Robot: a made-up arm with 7 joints.
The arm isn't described. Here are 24 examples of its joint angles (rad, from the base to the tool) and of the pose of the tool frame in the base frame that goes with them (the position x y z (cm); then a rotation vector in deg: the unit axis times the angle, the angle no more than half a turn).
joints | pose
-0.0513 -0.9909 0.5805 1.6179 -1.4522 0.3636 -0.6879 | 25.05 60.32 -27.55 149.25 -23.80 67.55
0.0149 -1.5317 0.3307 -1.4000 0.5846 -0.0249 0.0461 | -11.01 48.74 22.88 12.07 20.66 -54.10
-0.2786 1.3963 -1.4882 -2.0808 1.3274 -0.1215 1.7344 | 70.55 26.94 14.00 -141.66 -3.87 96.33
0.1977 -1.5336 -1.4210 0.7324 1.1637 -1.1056 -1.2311 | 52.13 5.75 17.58 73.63 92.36 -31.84
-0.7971 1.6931 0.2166 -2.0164 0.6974 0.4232 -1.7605 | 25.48 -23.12 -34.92 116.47 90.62 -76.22
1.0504 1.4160 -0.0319 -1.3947 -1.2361 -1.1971 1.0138 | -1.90 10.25 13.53 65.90 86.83 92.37
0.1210 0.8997 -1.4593 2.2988 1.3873 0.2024 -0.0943 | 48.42 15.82 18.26 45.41 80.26 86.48
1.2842 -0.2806 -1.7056 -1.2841 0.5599 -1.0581 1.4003 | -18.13 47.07 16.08 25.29 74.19 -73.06
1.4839 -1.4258 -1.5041 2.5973 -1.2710 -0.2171 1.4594 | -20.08 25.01 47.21 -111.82 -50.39 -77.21
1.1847 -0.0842 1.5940 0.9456 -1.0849 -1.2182 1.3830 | 68.50 8.71 26.99 -44.79 -83.16 4.09
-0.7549 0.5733 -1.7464 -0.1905 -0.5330 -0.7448 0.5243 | 42.65 34.26 -4.68 38.37 13.69 -105.31
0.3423 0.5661 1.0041 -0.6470 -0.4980 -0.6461 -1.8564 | 15.32 -16.05 -8.80 -90.10 -74.82 132.70
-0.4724 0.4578 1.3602 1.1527 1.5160 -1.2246 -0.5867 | 19.11 28.32 -29.06 -102.23 0.40 -39.60
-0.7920 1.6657 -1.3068 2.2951 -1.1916 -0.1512 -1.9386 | 61.75 31.25 -33.80 -101.95 93.75 1.36
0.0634 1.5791 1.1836 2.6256 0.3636 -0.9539 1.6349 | -1.09 -1.24 7.94 -12.74 97.12 -94.95
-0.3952 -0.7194 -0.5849 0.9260 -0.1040 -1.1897 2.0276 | 14.26 63.72 23.16 59.65 140.49 18.31
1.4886 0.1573 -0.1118 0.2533 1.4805 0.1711 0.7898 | -4.85 41.67 2.27 36.33 53.40 -2.58
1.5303 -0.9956 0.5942 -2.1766 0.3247 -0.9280 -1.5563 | 41.61 44.63 -19.83 53.51 99.66 28.09
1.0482 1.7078 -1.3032 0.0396 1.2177 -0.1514 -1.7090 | -17.53 49.75 7.04 -99.22 134.96 58.61
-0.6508 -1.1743 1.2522 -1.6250 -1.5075 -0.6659 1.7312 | 27.27 19.05 11.68 -88.52 -35.39 -41.90
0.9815 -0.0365 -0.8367 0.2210 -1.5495 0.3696 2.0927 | 45.21 35.49 10.42 -41.26 -5.51 -1.77
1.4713 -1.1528 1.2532 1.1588 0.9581 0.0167 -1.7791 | 2.36 23.90 3.35 41.98 -55.34 63.52
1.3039 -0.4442 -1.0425 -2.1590 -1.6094 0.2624 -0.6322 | -24.38 21.91 24.57 -48.12 -69.78 35.12
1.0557 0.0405 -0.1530 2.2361 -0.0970 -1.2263 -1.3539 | 10.22 30.63 -21.41 136.17 -59.38 14.59
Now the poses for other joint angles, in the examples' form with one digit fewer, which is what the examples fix.
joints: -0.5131 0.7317 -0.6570 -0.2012 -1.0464 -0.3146 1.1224
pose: 28.5 4.8 -20.1 -30.6 17.6 -58.0
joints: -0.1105 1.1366 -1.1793 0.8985 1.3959 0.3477 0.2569
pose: 26.3 16.6 20.7 86.2 85.9 -7.8
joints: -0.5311 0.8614 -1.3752 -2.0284 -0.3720 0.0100 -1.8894
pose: 38.1 54.3 7.8 -75.0 -58.6 -5.0
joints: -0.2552 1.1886 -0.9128 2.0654 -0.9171 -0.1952 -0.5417
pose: 53.9 28.4 -18.5 114.3 -71.6 35.0
